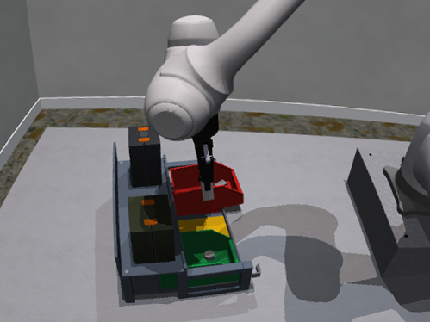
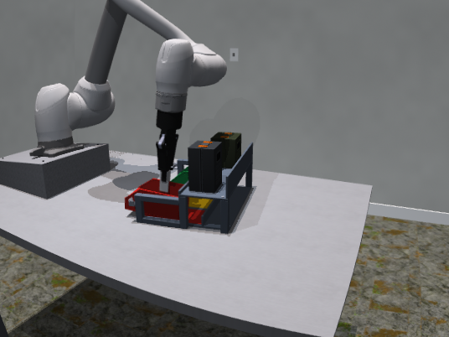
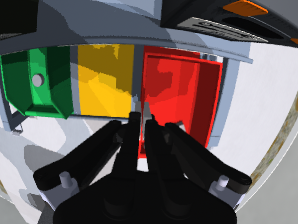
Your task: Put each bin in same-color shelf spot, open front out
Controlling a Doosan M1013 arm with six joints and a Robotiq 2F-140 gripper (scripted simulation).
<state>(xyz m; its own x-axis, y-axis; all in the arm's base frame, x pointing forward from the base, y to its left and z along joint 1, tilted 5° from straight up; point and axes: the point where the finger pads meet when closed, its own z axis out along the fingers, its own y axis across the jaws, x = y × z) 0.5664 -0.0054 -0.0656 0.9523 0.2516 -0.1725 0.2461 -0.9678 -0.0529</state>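
Now: hand 50 mm to the left of the red bin and 40 mm above it. The rest, counted from my hand: green bin (190 mm to the left, 50 mm below).
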